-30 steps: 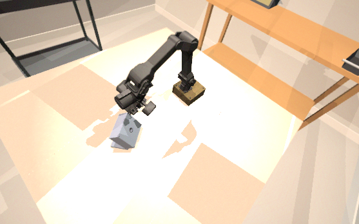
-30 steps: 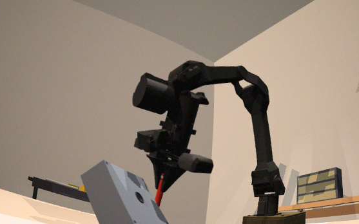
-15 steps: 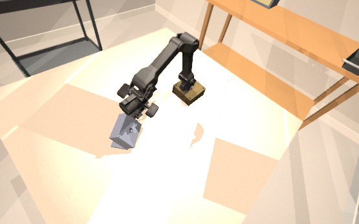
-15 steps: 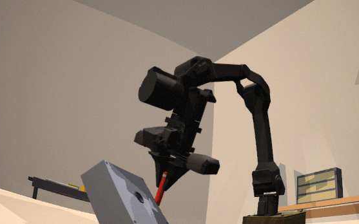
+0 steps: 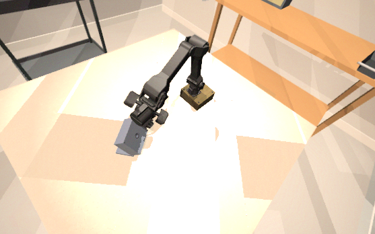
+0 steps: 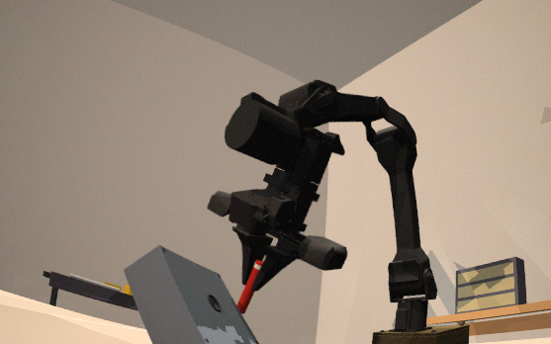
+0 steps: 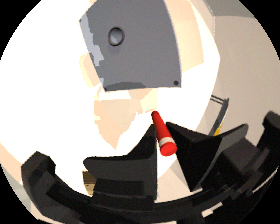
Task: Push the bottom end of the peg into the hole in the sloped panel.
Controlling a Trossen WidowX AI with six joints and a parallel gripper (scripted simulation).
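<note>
My gripper tip is 9 cm short of the grey sloped panel, 6 cm to the right of it and 5 cm above it. Round my gripper tip: red peg 1 cm to the left, 1 cm above.
</note>
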